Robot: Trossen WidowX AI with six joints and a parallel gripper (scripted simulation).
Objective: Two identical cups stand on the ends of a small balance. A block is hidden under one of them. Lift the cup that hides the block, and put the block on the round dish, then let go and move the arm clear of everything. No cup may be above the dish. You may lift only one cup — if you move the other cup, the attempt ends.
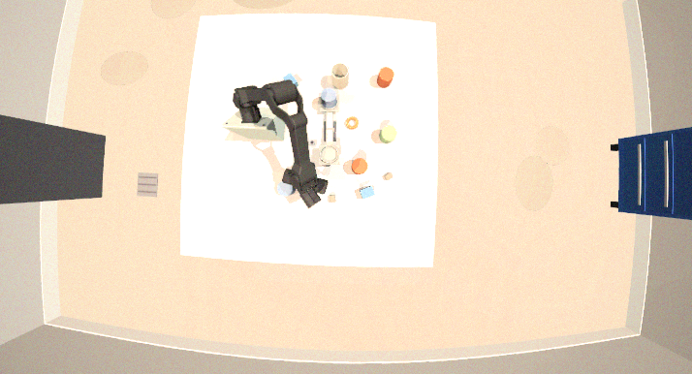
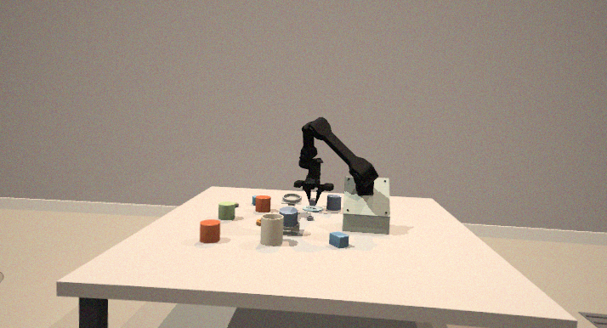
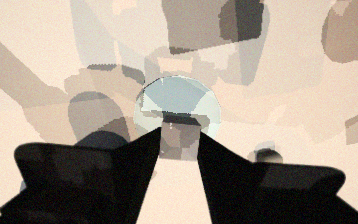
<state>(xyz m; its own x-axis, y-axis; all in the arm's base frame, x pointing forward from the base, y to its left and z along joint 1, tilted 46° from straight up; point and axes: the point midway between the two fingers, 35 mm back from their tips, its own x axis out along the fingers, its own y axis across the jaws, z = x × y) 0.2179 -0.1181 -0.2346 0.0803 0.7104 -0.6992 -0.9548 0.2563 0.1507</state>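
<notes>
Now: the grey block 1 cm above my gripper tip. Also, from my gripper tip: pale round dish: 3 cm below; then green cylinder: 36 cm ahead, 23 cm to the left, 1 cm above; then nut: 1 cm ahead, 19 cm to the left, 2 cm below.
</notes>
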